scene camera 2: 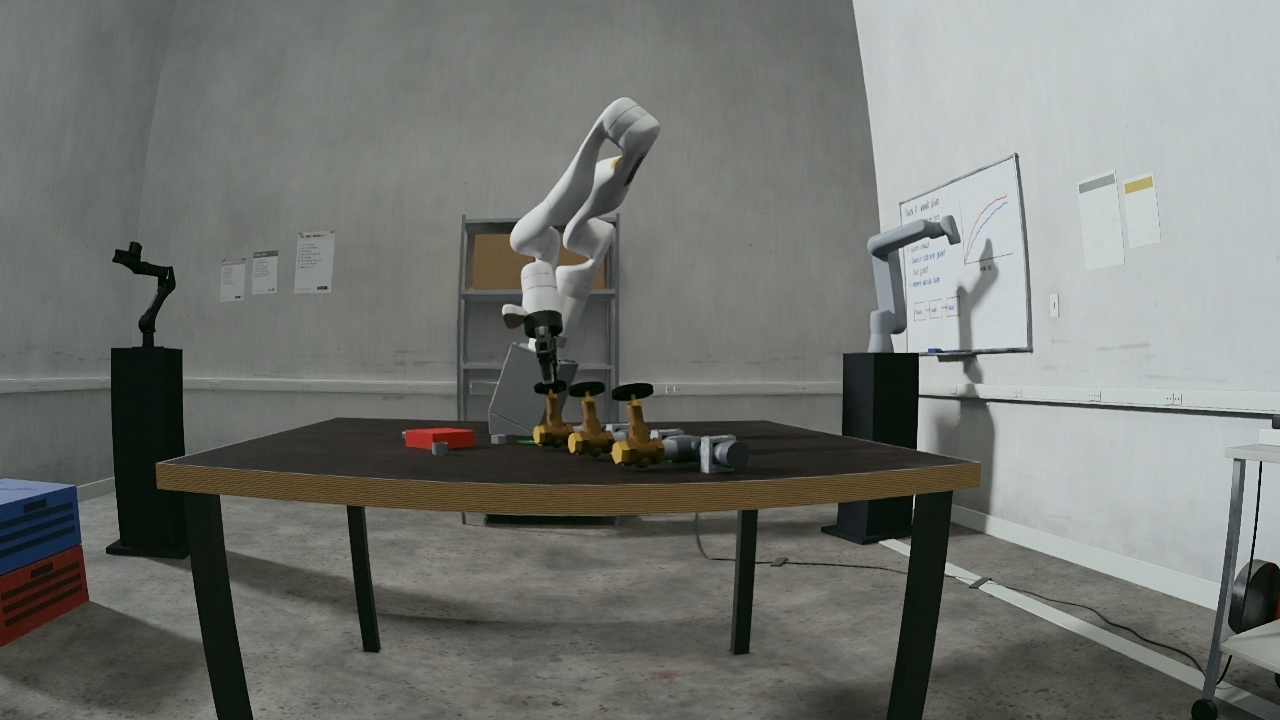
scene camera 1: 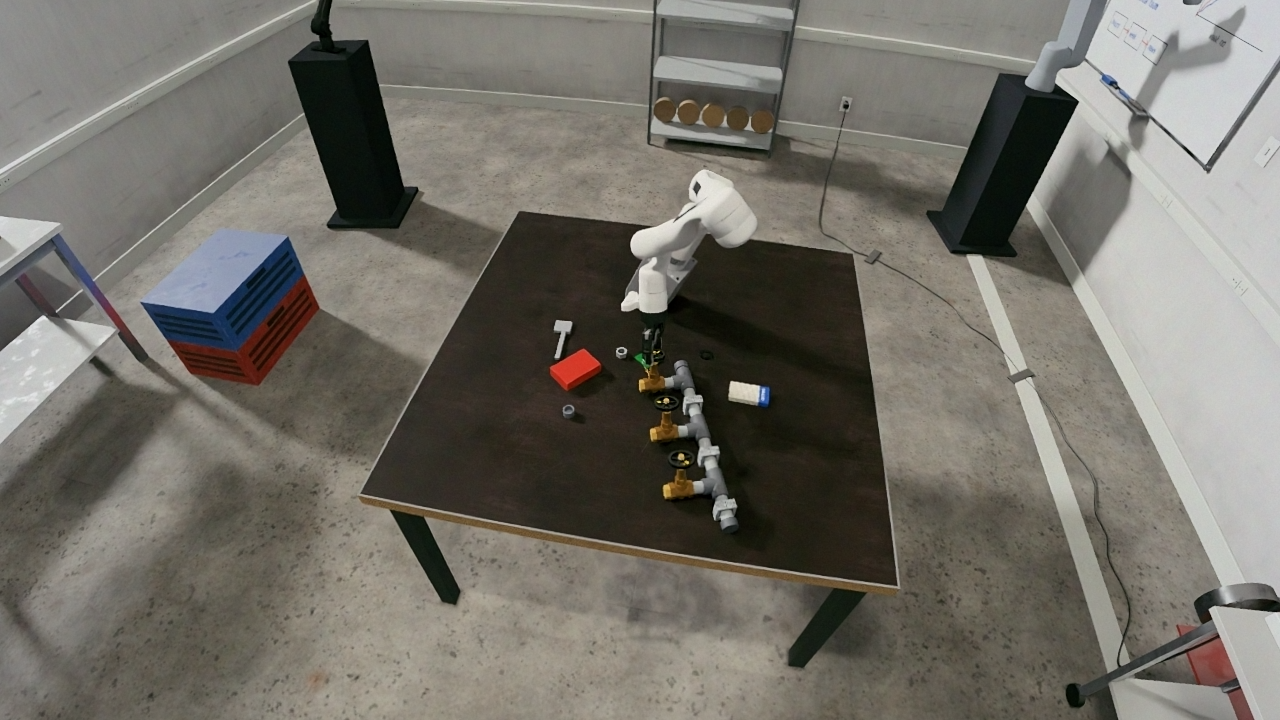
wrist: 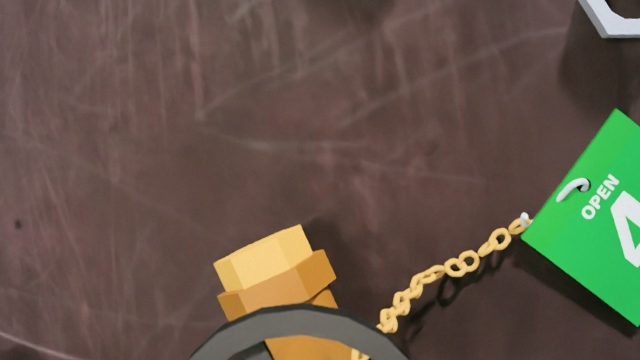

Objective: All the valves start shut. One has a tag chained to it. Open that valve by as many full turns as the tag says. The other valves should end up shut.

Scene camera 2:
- gripper: 550, 390
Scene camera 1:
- gripper: 653, 357
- red block: 572, 371
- white-and-blue box: 739, 392
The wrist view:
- green tag: 584, 234
